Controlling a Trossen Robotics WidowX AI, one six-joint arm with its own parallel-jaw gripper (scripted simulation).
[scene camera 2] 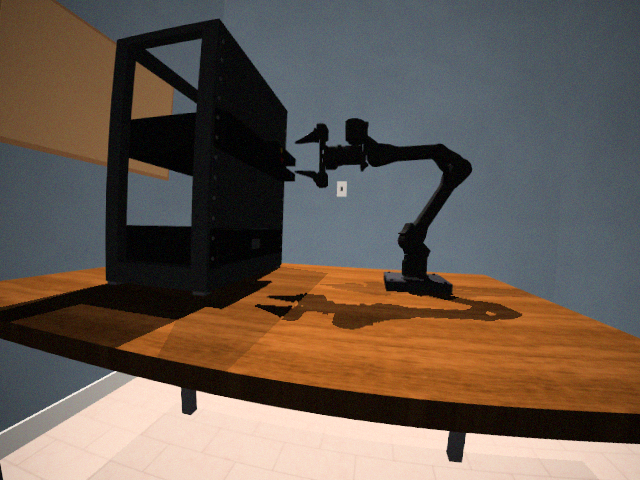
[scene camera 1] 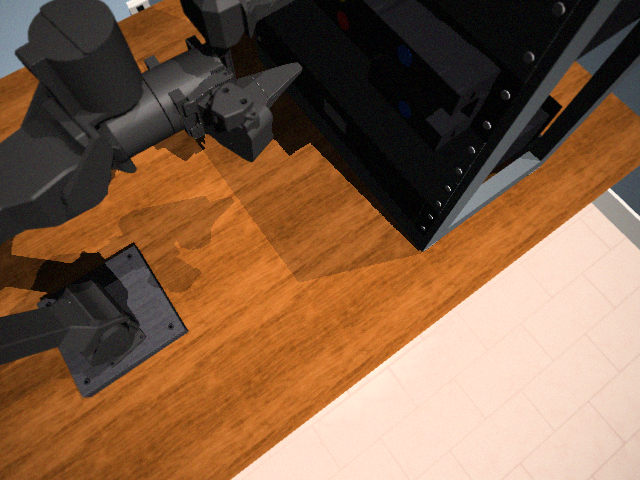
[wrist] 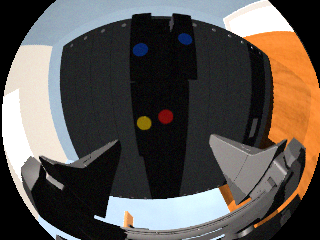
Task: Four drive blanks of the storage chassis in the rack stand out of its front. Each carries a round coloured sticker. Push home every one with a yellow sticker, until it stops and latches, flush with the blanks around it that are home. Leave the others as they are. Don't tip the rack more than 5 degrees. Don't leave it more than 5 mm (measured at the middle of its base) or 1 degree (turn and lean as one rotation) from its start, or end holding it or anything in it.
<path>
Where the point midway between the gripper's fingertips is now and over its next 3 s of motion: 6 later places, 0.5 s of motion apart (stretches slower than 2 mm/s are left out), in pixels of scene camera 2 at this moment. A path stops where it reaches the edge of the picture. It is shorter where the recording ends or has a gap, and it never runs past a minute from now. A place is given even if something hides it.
My gripper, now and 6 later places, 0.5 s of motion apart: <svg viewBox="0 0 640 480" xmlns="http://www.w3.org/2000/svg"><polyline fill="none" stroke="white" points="295,157 294,156 296,157 299,162 300,165 299,164 297,158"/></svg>
</path>
